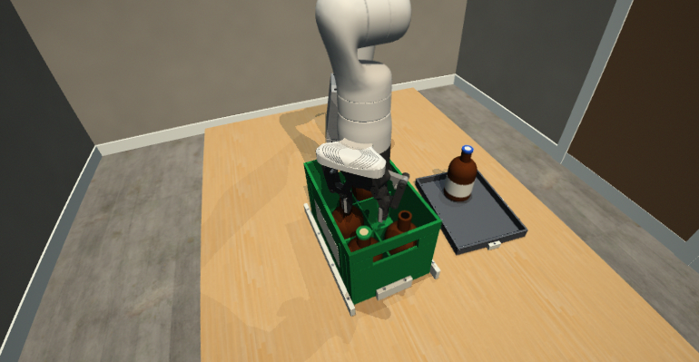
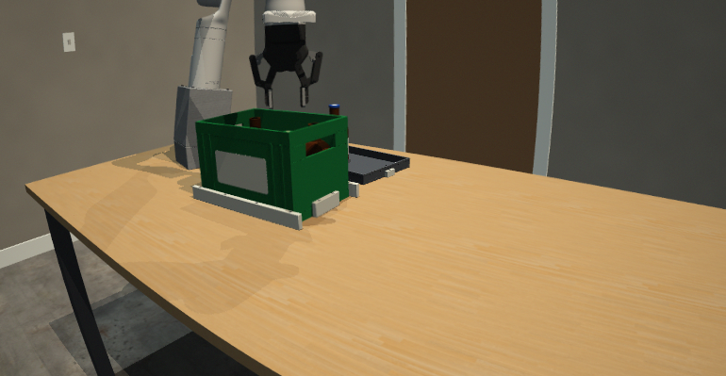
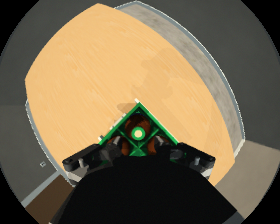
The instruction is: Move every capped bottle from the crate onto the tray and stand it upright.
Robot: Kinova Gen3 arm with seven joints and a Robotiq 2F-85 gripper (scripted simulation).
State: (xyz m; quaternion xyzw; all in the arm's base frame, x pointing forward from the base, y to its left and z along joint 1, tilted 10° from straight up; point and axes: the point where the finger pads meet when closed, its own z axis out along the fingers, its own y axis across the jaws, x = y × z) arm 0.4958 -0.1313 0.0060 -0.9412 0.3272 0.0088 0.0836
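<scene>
Right now my hand is 140 mm above the green crate, 90 mm past it and 30 mm to the right of it. The rest, counted from my hand: dark tray 320 mm to the left, 210 mm below, 110 mm behind.
</scene>
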